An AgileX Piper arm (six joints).
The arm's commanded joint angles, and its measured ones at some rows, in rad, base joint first. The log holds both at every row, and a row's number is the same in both.
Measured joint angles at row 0:
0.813 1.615 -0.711 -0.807 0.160 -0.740
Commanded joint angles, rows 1 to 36:
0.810 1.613 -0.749 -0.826 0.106 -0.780
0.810 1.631 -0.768 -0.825 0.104 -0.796
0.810 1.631 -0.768 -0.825 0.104 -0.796
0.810 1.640 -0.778 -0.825 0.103 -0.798
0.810 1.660 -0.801 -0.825 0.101 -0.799
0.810 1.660 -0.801 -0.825 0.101 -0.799
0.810 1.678 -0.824 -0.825 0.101 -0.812
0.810 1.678 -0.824 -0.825 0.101 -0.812
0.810 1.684 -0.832 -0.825 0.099 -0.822
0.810 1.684 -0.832 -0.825 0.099 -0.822
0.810 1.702 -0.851 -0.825 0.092 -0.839
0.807 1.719 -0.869 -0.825 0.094 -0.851
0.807 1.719 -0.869 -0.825 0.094 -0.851
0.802 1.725 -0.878 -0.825 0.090 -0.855
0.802 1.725 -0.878 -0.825 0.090 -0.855
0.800 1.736 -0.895 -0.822 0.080 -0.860
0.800 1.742 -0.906 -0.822 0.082 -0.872
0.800 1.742 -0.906 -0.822 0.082 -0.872
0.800 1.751 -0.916 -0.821 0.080 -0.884
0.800 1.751 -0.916 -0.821 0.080 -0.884
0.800 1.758 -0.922 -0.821 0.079 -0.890
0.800 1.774 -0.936 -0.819 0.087 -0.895
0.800 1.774 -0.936 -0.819 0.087 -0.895
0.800 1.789 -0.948 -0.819 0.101 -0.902
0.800 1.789 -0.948 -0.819 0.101 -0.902
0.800 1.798 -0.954 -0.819 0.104 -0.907
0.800 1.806 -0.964 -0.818 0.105 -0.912
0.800 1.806 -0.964 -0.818 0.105 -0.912
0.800 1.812 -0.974 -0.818 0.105 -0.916
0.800 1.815 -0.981 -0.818 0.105 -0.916
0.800 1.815 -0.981 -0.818 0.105 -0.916
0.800 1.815 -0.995 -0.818 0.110 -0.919
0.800 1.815 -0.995 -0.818 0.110 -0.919
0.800 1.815 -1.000 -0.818 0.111 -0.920
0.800 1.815 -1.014 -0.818 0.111 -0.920
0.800 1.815 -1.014 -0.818 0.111 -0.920
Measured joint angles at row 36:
0.801 1.827 -0.978 -0.809 0.156 -0.909
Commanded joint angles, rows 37 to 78:
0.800 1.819 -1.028 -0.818 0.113 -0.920
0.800 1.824 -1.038 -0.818 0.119 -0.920
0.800 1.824 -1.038 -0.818 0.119 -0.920
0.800 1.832 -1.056 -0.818 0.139 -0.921
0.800 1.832 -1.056 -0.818 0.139 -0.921
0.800 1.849 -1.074 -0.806 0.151 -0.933
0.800 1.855 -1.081 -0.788 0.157 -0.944
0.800 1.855 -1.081 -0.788 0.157 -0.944
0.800 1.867 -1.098 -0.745 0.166 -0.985
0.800 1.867 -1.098 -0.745 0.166 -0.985
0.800 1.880 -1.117 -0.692 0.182 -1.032
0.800 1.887 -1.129 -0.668 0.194 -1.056
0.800 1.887 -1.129 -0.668 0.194 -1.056
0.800 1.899 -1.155 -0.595 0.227 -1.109
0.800 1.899 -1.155 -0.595 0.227 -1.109
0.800 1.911 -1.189 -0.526 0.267 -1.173
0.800 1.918 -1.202 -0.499 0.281 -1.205
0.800 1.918 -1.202 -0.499 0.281 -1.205
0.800 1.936 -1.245 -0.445 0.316 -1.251
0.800 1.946 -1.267 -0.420 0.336 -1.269
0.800 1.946 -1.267 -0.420 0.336 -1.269
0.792 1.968 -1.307 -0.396 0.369 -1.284
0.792 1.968 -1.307 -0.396 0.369 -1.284
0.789 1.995 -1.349 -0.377 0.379 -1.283
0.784 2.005 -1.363 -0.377 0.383 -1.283
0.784 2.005 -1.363 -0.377 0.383 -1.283
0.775 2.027 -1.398 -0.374 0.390 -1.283
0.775 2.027 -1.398 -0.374 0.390 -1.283
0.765 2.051 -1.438 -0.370 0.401 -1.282
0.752 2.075 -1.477 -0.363 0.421 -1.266
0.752 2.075 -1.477 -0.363 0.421 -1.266
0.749 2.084 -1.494 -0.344 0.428 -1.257
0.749 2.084 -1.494 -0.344 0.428 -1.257
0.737 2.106 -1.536 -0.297 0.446 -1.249
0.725 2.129 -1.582 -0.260 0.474 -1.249
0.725 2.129 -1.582 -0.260 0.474 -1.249
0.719 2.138 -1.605 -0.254 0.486 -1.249
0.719 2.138 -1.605 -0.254 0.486 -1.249
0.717 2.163 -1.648 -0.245 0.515 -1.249
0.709 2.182 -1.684 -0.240 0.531 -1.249
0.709 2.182 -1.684 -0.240 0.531 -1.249
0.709 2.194 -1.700 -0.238 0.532 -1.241
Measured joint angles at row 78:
0.717 2.180 -1.643 -0.245 0.558 -1.257
